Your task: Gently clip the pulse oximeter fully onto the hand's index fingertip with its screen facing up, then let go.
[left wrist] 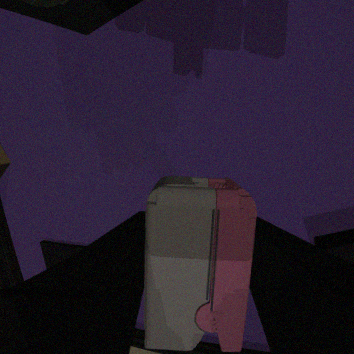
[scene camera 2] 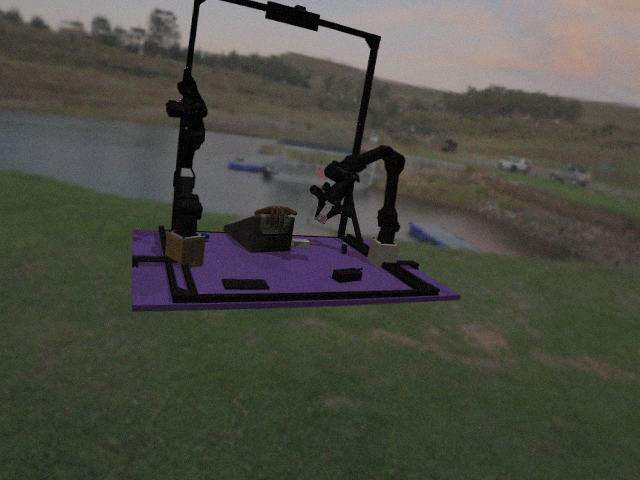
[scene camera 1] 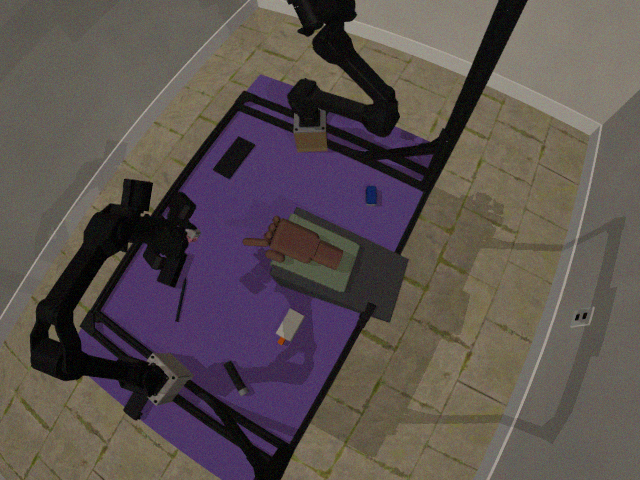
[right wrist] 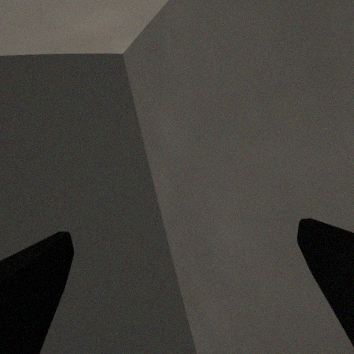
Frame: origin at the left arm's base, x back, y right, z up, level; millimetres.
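Where they show: left gripper, fingertip midpoint: [left wrist: 194,223] [scene camera 2: 319,219] [scene camera 1: 192,233]; right gripper, fingertip midpoint: [scene camera 2: 189,76] [right wrist: 186,236]; left arm's base at its link origin: [scene camera 2: 385,241] [scene camera 1: 154,379]; right arm's base at its link origin: [scene camera 2: 186,233] [scene camera 1: 309,118].
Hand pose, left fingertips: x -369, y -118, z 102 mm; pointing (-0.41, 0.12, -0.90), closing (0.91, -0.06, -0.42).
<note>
Each offset is from my left fingertips to the top centre of the thing. "pt": to the spot under its first point. Level surfaces: height alone.
The pulse oximeter @(dx +3, dy -11, dz +31 mm) [scene camera 1: 192,235] [scene camera 2: 321,219] [left wrist: 200,265], white-grey on one side and pink on the other, is between the fingers of my left gripper [scene camera 1: 190,236] [scene camera 2: 323,215] [left wrist: 194,223], which is shut on it and holds it above the table. The brown hand @(pt dx -140, dy +215, dz -16 mm) [scene camera 1: 294,239] [scene camera 2: 276,210] lies on a green pad on a dark wedge, its index finger [scene camera 1: 254,241] pointing left in scene camera 1. The oximeter is apart from the fingertip, to its left there. My right gripper [right wrist: 186,236] is open and empty, raised and facing the walls; its tips are cut off in scene camera 1.
The dark wedge [scene camera 1: 379,273] [scene camera 2: 250,235] bears the green pad @(pt dx -124, dy +331, dz -93 mm) [scene camera 1: 330,279]. On the purple table @(dz -207 mm) [scene camera 1: 217,320] lie a white box with an orange end @(dx +41, dy +306, dz -179 mm) [scene camera 1: 290,324], a dark cylinder @(dx +242, dy +273, dz -180 mm) [scene camera 1: 235,377], a thin black pen @(dx +174, dy -9, dz -198 mm) [scene camera 1: 180,300], a blue block @(dx -422, dy +266, dz -174 mm) [scene camera 1: 371,194] and a black slab @(dx -287, dy -194, dz -199 mm) [scene camera 1: 234,157] [scene camera 2: 245,284].
</note>
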